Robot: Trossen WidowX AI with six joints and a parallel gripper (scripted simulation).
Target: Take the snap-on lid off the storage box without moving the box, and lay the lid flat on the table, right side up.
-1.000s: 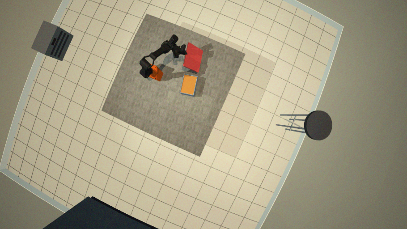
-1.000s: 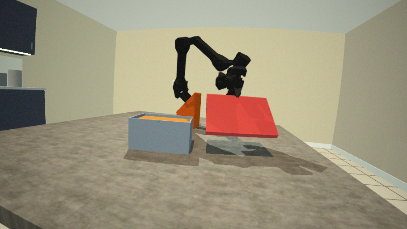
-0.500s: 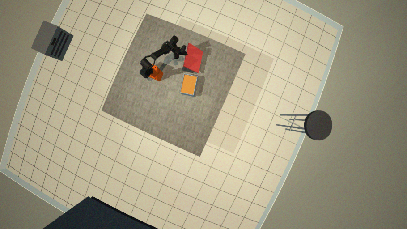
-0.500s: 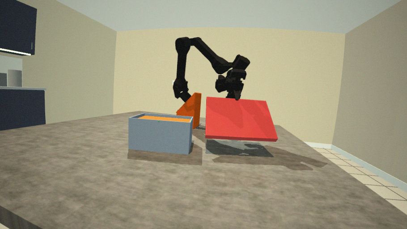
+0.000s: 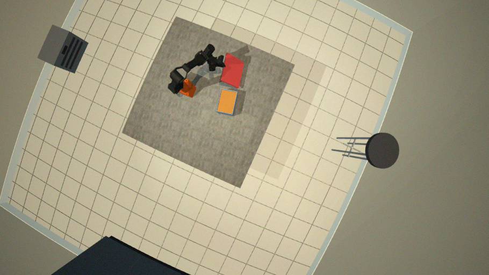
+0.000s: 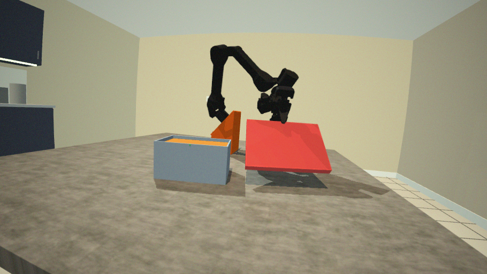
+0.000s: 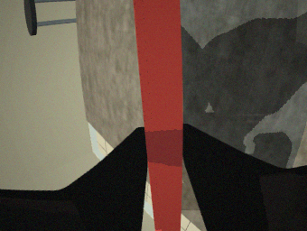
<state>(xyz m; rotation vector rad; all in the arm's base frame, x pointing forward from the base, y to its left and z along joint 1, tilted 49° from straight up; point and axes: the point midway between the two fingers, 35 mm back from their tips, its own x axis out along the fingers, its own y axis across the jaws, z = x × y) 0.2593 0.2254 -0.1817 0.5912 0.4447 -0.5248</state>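
Now: gripper tip 6 cm short of the red lid, 2 cm to the right of it and 5 cm above it. Also, from my gripper tip: blue-grey storage box 13 cm ahead, 25 cm to the right, 11 cm below.
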